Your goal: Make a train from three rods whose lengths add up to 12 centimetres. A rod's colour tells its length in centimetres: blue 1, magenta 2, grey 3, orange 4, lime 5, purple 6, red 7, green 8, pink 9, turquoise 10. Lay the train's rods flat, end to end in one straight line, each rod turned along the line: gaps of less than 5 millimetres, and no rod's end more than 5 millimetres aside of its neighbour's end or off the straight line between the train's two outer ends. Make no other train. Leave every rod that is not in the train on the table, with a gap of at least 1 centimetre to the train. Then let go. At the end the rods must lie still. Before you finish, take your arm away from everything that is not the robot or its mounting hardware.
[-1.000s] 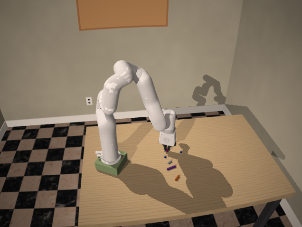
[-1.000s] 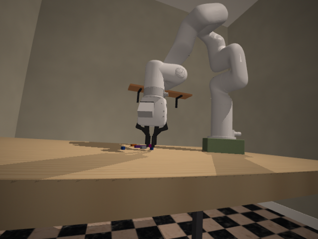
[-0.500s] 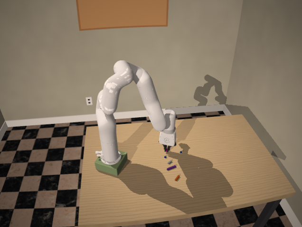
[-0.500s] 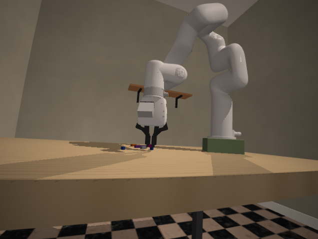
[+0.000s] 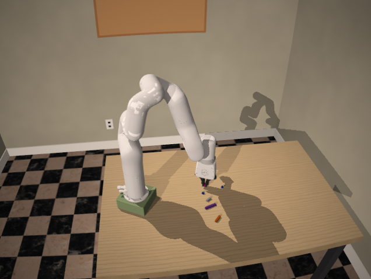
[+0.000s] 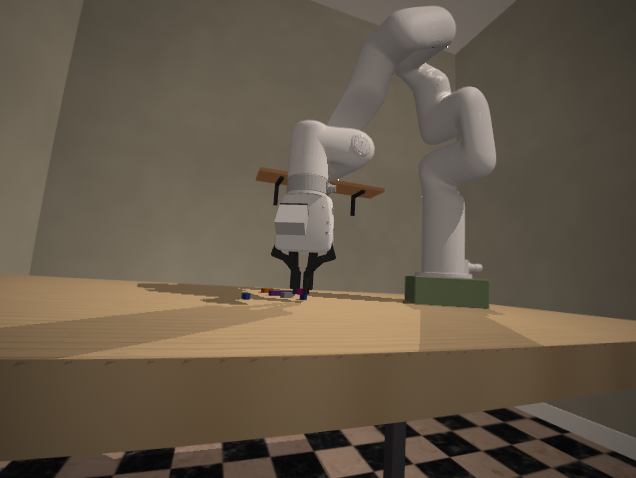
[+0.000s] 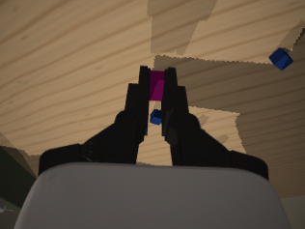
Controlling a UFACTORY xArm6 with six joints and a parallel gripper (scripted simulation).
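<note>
The orange rod lies 50 mm ahead of my hand, 220 mm to the right of it and 30 mm below it. The rest, counted from my hand: grey rod (10 mm ahead, 90 mm to the right, 30 mm below); then magenta rod (20 mm below); then purple rod (20 mm ahead, 140 mm to the right, 30 mm below).
</note>
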